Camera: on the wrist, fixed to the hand. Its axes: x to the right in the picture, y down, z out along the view.
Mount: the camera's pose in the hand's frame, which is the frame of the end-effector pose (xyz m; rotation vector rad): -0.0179 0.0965 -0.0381 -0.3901 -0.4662 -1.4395
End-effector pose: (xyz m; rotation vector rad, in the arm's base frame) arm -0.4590 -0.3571 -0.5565 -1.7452 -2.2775 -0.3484
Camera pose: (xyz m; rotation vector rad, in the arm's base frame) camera -0.3592 -0.3617 -0.5232 -0.0940 2.5729 0.4820
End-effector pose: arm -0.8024 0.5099 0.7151 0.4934 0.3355 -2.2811
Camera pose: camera -0.7109 0.4708 0.6807 0.5535 -0.8065 2.4542
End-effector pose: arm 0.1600 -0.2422 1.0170 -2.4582 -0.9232 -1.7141
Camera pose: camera 0.1682 -0.3426 1.0476 1.1374 1.4711 0.6552
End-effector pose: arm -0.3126 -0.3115 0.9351 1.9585 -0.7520 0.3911
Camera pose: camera -0.3875 -0.3052 1.0089 1.7230 0.4133 -1.0111
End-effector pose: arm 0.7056 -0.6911 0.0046 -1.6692 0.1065 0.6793
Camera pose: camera 0.6632 -0.7538 -0.0686 -1.4238 -1.4907 -0.0759
